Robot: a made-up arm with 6 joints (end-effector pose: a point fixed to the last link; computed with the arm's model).
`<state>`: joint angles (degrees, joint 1 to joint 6).
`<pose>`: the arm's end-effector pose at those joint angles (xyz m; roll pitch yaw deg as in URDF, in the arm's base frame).
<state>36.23 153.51 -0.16 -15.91 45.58 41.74</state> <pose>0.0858 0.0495 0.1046 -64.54 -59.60 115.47</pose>
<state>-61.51 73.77 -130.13 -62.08 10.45 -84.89</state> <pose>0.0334 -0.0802 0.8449 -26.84 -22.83 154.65</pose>
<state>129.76 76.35 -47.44 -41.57 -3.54 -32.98</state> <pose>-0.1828 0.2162 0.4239 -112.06 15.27 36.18</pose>
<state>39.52 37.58 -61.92 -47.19 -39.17 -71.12</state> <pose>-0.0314 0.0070 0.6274 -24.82 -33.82 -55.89</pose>
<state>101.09 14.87 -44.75 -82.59 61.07 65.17</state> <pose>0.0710 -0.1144 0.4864 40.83 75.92 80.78</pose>
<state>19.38 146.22 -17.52 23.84 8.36 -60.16</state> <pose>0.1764 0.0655 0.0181 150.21 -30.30 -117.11</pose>
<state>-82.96 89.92 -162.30 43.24 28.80 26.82</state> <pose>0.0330 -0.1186 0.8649 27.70 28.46 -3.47</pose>
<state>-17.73 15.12 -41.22 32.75 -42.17 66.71</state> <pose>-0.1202 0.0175 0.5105 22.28 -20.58 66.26</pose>
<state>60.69 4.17 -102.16 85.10 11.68 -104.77</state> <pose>-0.2524 -0.4268 0.5465 -6.87 -15.19 40.61</pose>
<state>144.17 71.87 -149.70 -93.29 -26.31 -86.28</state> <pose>0.0297 -0.0513 0.8703 26.26 -8.82 -35.78</pose>
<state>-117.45 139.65 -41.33 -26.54 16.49 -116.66</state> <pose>-0.1592 -0.2913 0.0125 163.12 9.94 -155.51</pose>
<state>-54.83 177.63 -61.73 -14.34 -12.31 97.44</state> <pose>0.1835 -0.2554 -0.2346 -171.42 -4.00 41.22</pose>
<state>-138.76 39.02 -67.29 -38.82 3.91 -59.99</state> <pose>0.0002 0.0033 0.6365 -59.61 -6.32 124.71</pose>
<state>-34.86 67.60 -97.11 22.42 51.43 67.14</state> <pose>0.1501 -0.0846 0.6969 104.06 3.84 74.00</pose>
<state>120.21 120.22 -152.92 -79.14 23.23 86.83</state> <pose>-0.2349 0.4458 0.6774 33.63 52.83 133.43</pose>
